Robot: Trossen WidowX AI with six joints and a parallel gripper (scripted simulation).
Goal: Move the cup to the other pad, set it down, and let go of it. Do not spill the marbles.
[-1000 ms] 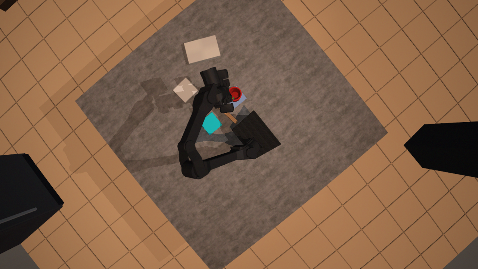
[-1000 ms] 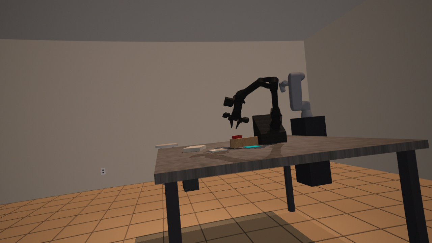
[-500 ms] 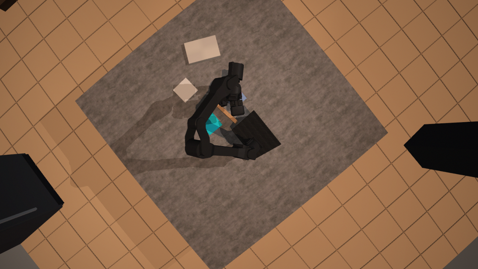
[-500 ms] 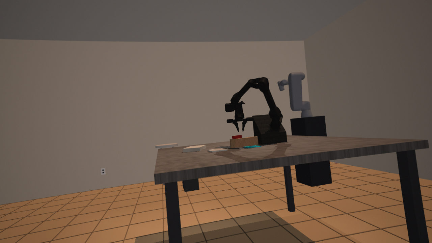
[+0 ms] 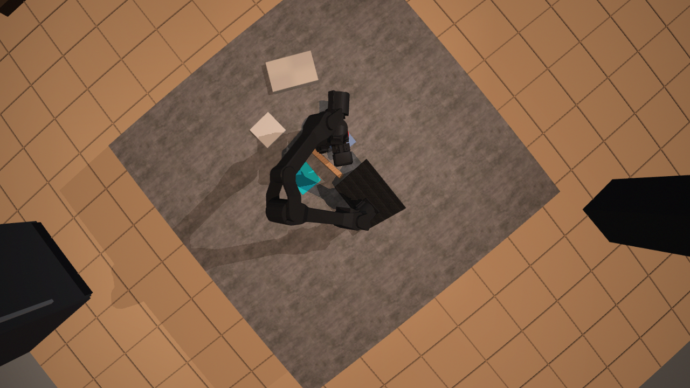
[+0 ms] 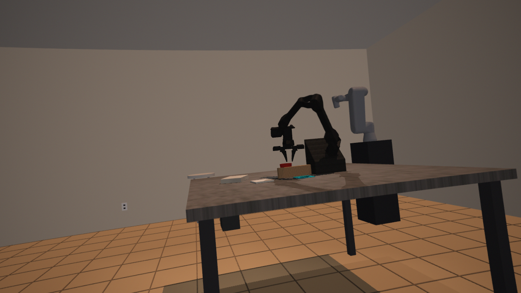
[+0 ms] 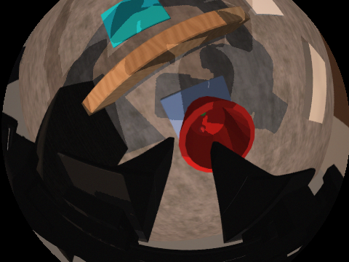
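Right now the red cup is 20 mm ahead of my gripper tip, 20 mm to the right of it and 50 mm below it. From my gripper tip the other things lie so: grey-blue pad: 20 mm ahead, 10 mm to the right, 90 mm below; cyan pad: 190 mm to the left, 90 mm below; wooden bar: 10 mm ahead, 90 mm to the left, 60 mm below.
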